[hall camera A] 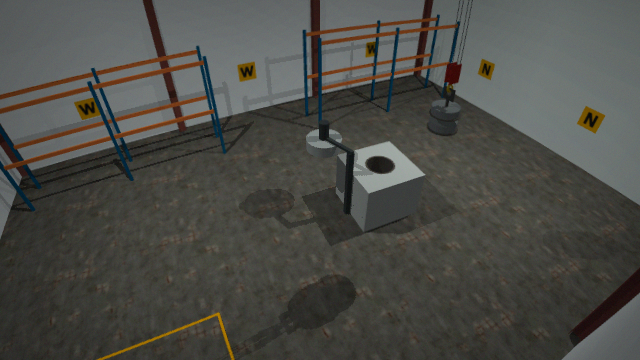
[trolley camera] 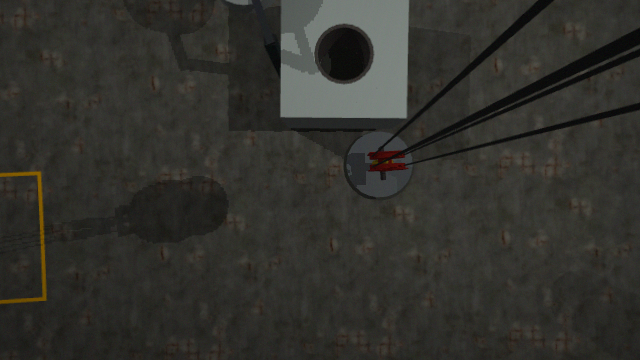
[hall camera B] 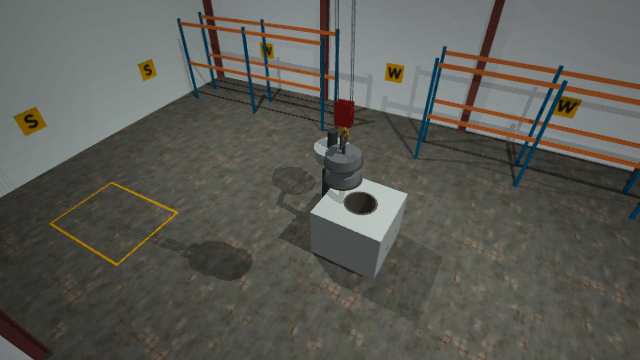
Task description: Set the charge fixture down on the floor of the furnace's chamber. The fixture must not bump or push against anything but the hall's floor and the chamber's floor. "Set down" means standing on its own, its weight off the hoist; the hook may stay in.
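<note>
The charge fixture (hall camera A: pixel 443 120) (hall camera B: pixel 343 162) (trolley camera: pixel 380 189), a stack of grey round discs, hangs upright from my hook (hall camera A: pixel 449 89) (hall camera B: pixel 343 132) (trolley camera: pixel 382 162). Its shadow lies on the floor well apart from it, so it is high up. The white furnace (hall camera A: pixel 392 200) (hall camera B: pixel 345 240) (trolley camera: pixel 390 100) has a round chamber opening (hall camera A: pixel 380 164) (hall camera B: pixel 360 203) (trolley camera: pixel 345 54) in its top. In the trolley view the fixture is just below the furnace's lower edge and slightly right of the opening. The chamber's floor cannot be made out.
The round lid (hall camera A: pixel 315 146) (hall camera B: pixel 321 151) (trolley camera: pixel 240 1) is swung aside on its dark arm and post (hall camera A: pixel 348 185), beside the furnace. Blue and orange racks (hall camera A: pixel 320 75) (hall camera B: pixel 430 110) stand along the W wall. A yellow rectangle (hall camera A: pixel 160 336) (hall camera B: pixel 145 198) (trolley camera: pixel 43 240) marks the floor.
</note>
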